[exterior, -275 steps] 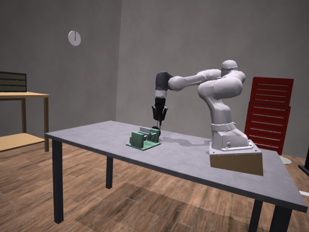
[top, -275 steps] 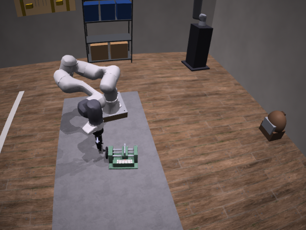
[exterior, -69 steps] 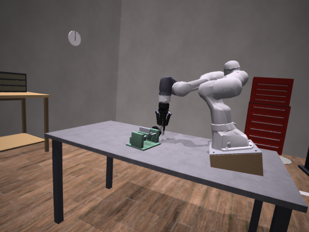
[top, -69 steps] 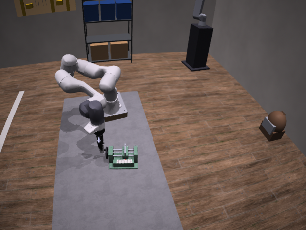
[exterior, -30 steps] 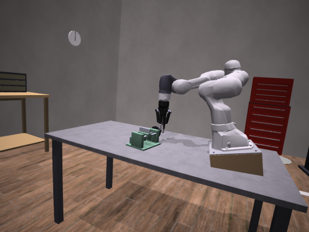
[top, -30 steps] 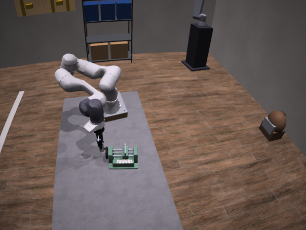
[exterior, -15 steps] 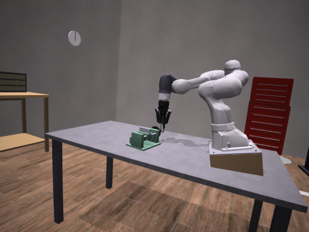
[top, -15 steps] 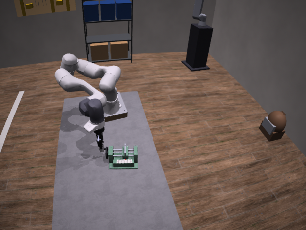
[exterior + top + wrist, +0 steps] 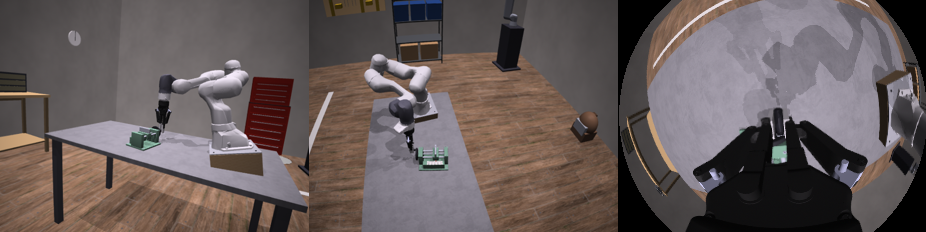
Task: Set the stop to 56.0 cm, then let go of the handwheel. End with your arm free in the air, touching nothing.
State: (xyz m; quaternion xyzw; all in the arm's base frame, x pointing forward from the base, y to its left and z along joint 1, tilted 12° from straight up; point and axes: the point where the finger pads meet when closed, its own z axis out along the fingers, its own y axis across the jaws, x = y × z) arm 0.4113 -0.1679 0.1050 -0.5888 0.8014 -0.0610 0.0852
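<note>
Right now my hand is 10 mm short of the black handwheel, 20 mm to the right of it and 20 mm above it. From my hand the other things lie so: stop carriage: 90 mm ahead, 150 mm to the left, 10 mm below.
</note>
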